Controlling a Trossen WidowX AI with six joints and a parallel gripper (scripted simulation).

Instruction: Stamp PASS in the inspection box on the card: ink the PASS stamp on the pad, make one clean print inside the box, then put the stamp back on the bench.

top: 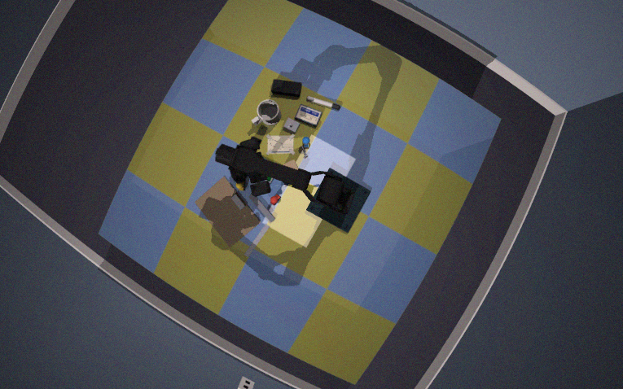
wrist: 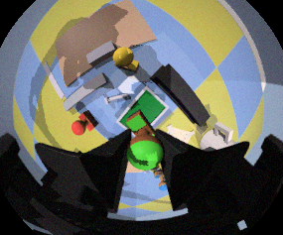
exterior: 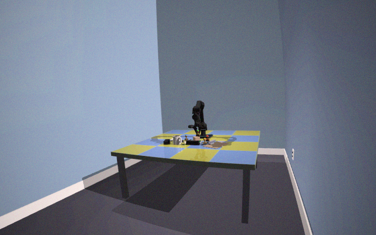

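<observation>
The green ink pad lies 90 mm below my gripper tip. The rest, counted from my gripper tip: long black box (80 mm below, 80 mm ahead, 20 mm to the right); then green-knobbed stamp (right at my gripper tip); then yellow-knob stamp (90 mm to the left, 70 mm below, 30 mm ahead).
</observation>
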